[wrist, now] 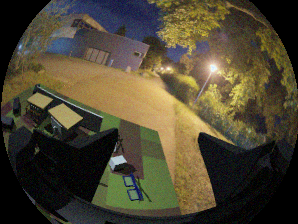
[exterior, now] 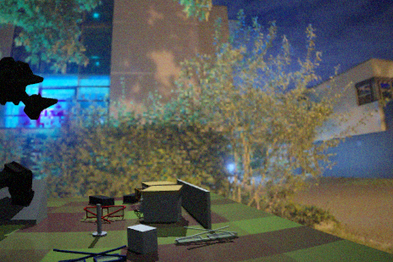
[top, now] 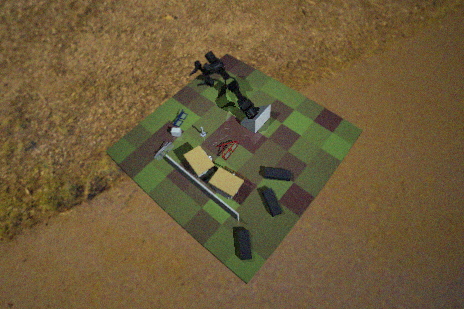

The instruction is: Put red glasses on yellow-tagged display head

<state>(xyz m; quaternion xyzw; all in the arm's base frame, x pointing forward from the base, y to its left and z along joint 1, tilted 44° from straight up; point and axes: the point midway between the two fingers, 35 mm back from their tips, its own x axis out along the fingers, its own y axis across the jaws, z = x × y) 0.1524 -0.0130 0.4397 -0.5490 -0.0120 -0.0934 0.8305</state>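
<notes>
Right now my gripper tip is 10 cm short of the short post, 13 cm to the right of it and 35 cm above it. Round my gripper tip: cube 22 cm ahead, 2 cm to the right, 35 cm below; long panel 40 cm ahead, 42 cm to the left, 32 cm below.
</notes>
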